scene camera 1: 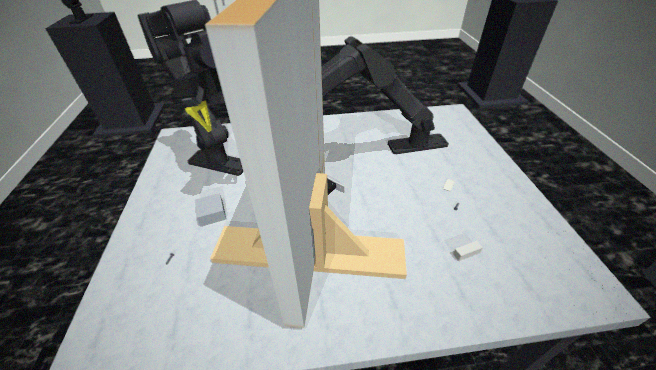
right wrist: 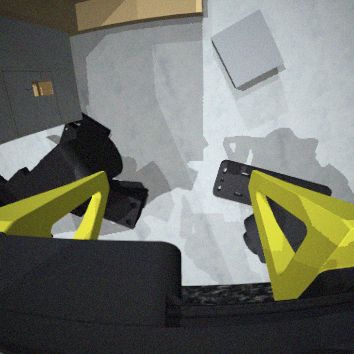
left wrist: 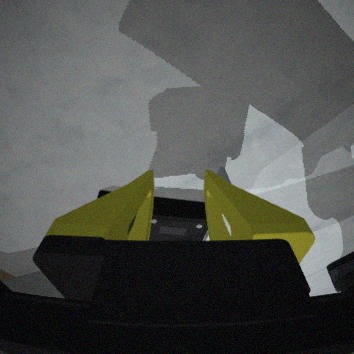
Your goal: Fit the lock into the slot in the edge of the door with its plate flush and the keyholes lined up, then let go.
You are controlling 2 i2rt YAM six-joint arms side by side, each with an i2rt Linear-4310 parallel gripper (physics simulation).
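Pixels of known places: left gripper, fingertip midpoint: (left wrist: 178,177); right gripper, fingertip midpoint: (scene camera 1: 226,129) (right wrist: 178,178); left arm's base at its link origin: (scene camera 1: 417,144) (left wrist: 347,270); right arm's base at its link origin: (scene camera 1: 218,163).
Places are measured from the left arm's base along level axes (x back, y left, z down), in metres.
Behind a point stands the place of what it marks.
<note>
The lock (scene camera 1: 331,186) @(z -0.020, x -0.162, y -0.339 m) (left wrist: 173,230) @(z -0.020, x -0.117, y -0.384 m) (right wrist: 96,125) @(z -0.016, x -0.156, y -0.420 m) is a black case with small pale screws, outside the door; part of it is hidden by the stand in scene camera 1 and by the left arm in the right wrist view. The tall grey door (scene camera 1: 287,130) @(z -0.441, x -0.493, y -0.458 m) (right wrist: 30,117) @(z -0.125, x -0.195, y -0.406 m) stands upright; its dark face shows a small rectangular opening in the right wrist view. Its edge slot does not show. My left gripper (left wrist: 178,177) @(z -0.002, x -0.093, y -0.405 m) is narrowly open, with the lock visible beyond the gap between its yellow fingers. My right gripper (scene camera 1: 207,127) (right wrist: 178,178) @(z -0.214, x -0.098, y -0.596 m) is wide open and empty, raised away from the lock.
A wooden stand (scene camera 1: 382,257) @(z -0.018, x -0.425, y -0.272 m) (right wrist: 140,13) @(z -0.018, x -0.278, y -0.563 m) holds the door. A grey block (scene camera 1: 210,206) @(z -0.036, x -0.184, y -0.677 m) (right wrist: 247,50) @(z -0.036, x -0.175, y -0.682 m) and a screw (scene camera 1: 170,258) @(z -0.004, x -0.311, y -0.773 m) lie left of it. A white block (scene camera 1: 468,250) @(z -0.022, x -0.452, y -0.068 m), another screw (scene camera 1: 456,206) @(z -0.004, x -0.301, y -0.014 m) and a small pale piece (scene camera 1: 449,185) @(z -0.002, x -0.216, y 0.008 m) lie right.
</note>
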